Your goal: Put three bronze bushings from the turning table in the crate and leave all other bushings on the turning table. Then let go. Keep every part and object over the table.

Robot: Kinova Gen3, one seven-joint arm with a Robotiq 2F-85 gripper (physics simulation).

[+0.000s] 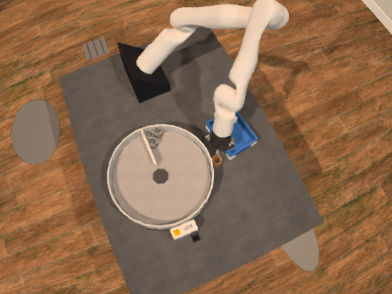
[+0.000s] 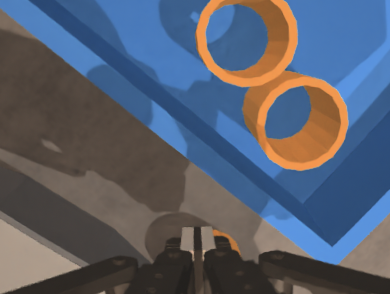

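Pixels of known places: gripper, fingertip midpoint: [image 1: 217, 153] [image 2: 197, 246]; arm's base, link origin: [image 1: 145, 66].
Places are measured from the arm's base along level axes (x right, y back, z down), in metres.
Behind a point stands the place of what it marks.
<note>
My gripper [image 1: 217, 152] @[y -0.454, x -0.196, z 0.095 m] [image 2: 197, 246] @[y -0.454, x -0.196, z 0.095 m] is shut with nothing between the fingers. It hangs over the near edge of the blue crate [image 1: 245, 137] @[y -0.409, x -0.345, z 0.124 m] [image 2: 164, 100] @[y -0.388, x -0.222, z 0.096 m]. One bronze bushing [image 1: 217, 164] @[y -0.500, x -0.182, z 0.099 m] stands upright on the grey mat between the crate and the turning table [image 1: 109, 175] @[y -0.442, x 0.254, z 0.039 m]. Two bronze bushings [image 2: 279, 32] @[y -0.391, x -0.278, z 0.100 m] [image 2: 325, 128] @[y -0.439, x -0.275, z 0.100 m] lie inside the crate, touching each other. Three grey bushings [image 1: 158, 135] @[y -0.329, x 0.020, z 0.044 m] [image 1: 149, 137] @[y -0.330, x 0.058, z 0.038 m] [image 1: 153, 145] @[y -0.367, x 0.051, z 0.042 m] stand together at the back of the turning table beside its white divider bar [image 1: 148, 147] @[y -0.374, x 0.072, z 0.032 m].
The robot's black base block [image 1: 145, 81] @[y -0.096, x 0.015, z -0.021 m] stands at the back left of the mat. A white label plate [image 1: 184, 229] @[y -0.724, x 0.024, z 0.071 m] sits at the turning table's front edge. A dark hub [image 1: 160, 176] @[y -0.493, x 0.057, z 0.068 m] marks its centre. A grey vent [image 1: 95, 48] lies on the wooden floor.
</note>
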